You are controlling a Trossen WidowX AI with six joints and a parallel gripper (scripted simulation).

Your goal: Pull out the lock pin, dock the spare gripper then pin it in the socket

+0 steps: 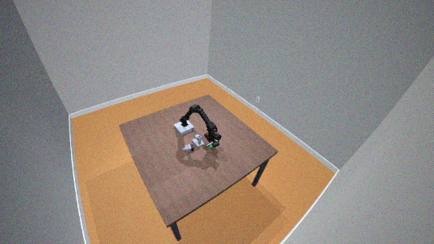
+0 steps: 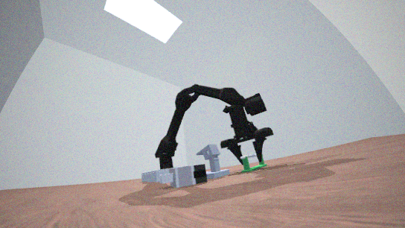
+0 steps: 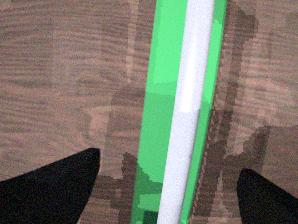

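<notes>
My gripper tip is 2 cm to the right of the cradle. Also, from my gripper tip: spare gripper (11 cm behind, 22 cm to the right); then grey mount (12 cm behind, 8 cm to the right, 3 cm above).
</notes>
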